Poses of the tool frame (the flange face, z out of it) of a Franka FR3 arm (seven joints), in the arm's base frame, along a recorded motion.
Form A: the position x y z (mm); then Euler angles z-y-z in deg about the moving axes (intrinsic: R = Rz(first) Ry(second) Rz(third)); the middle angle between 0 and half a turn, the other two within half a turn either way.
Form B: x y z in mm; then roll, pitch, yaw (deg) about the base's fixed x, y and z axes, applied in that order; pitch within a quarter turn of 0, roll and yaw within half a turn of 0. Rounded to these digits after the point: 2 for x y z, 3 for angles.
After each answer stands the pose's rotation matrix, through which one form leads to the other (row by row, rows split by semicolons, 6 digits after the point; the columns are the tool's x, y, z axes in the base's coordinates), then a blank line. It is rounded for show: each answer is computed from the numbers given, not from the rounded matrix.
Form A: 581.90 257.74 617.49 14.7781 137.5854 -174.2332
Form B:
581.90 257.74 617.49 -174.755 -42.150 6.989
0.735879 0.182057 0.652179; 0.090209 -0.980950 0.172046; 0.671077 -0.067773 -0.738283

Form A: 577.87 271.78 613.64 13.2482 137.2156 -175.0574
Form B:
577.87 271.78 613.64 -175.441 -42.588 6.528
0.731471 0.166768 0.661164; 0.083701 -0.984258 0.155662; 0.676716 -0.058522 -0.733915

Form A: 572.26 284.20 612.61 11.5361 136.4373 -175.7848
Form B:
572.26 284.20 612.61 -176.001 -43.415 5.728
0.722761 0.147259 0.675226; 0.072504 -0.987800 0.137819; 0.687284 -0.050654 -0.724621

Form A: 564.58 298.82 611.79 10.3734 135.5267 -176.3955
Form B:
564.58 298.82 611.79 -176.468 -44.362 5.328
0.711846 0.135578 0.689126; 0.066393 -0.989787 0.126148; 0.699191 -0.044044 -0.713577

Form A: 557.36 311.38 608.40 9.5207 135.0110 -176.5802
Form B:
557.36 311.38 608.40 -176.588 -44.887 4.691
0.706125 0.123503 0.697233; 0.057943 -0.991448 0.116936; 0.705712 -0.042172 -0.707243

